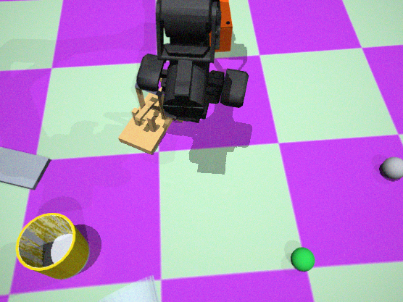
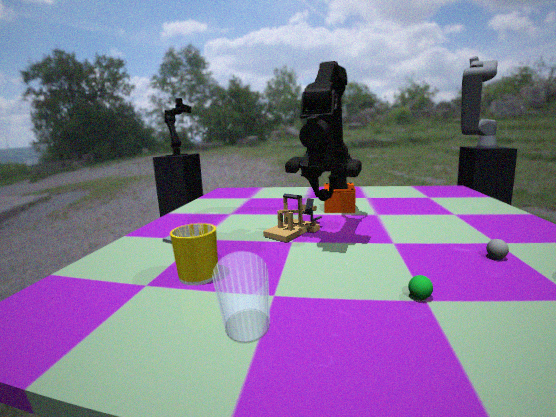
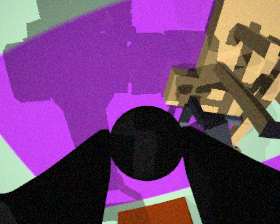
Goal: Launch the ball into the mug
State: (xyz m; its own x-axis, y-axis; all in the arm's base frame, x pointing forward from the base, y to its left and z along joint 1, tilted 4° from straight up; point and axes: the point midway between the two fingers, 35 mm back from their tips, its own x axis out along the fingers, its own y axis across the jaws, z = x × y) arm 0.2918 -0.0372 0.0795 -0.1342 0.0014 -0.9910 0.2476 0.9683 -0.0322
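Right now the wooden catapult is 60 mm to the right of my gripper tip, 60 mm below it and 50 mm behind it. From my gripper tip the other things lie so: yellow mug 260 mm ahead, 240 mm to the right, 80 mm below; then green ball 280 mm ahead, 180 mm to the left, 90 mm below; then black ball 10 mm above.
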